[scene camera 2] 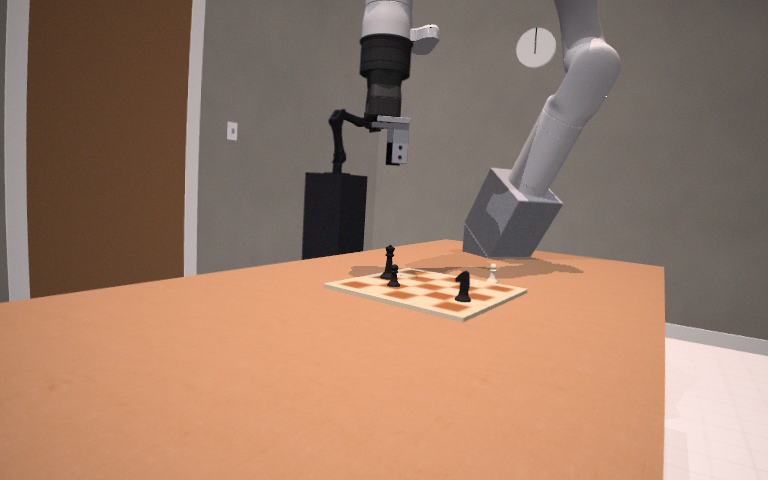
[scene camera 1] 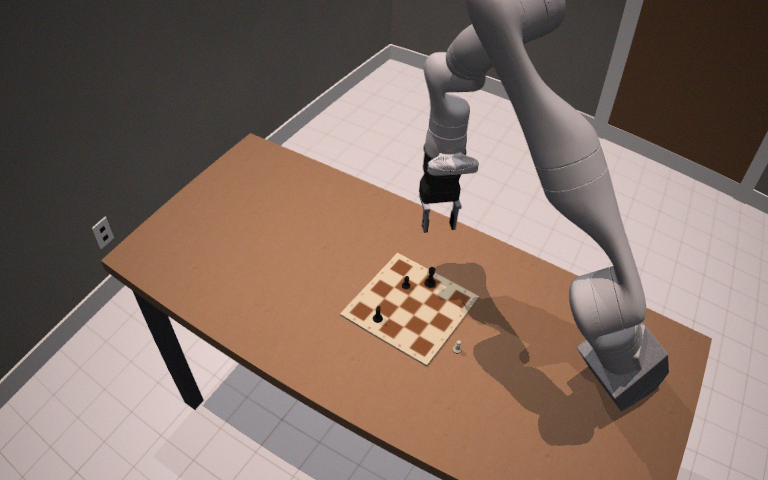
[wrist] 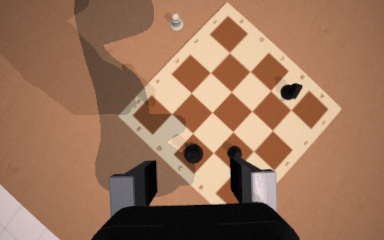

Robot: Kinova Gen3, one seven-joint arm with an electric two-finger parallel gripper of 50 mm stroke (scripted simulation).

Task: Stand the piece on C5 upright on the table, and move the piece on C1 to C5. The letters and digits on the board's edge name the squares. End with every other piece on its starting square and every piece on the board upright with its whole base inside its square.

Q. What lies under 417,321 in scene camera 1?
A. A chessboard.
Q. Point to a chessboard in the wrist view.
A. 223,88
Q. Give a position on a chessboard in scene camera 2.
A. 433,293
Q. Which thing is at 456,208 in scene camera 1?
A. My gripper.
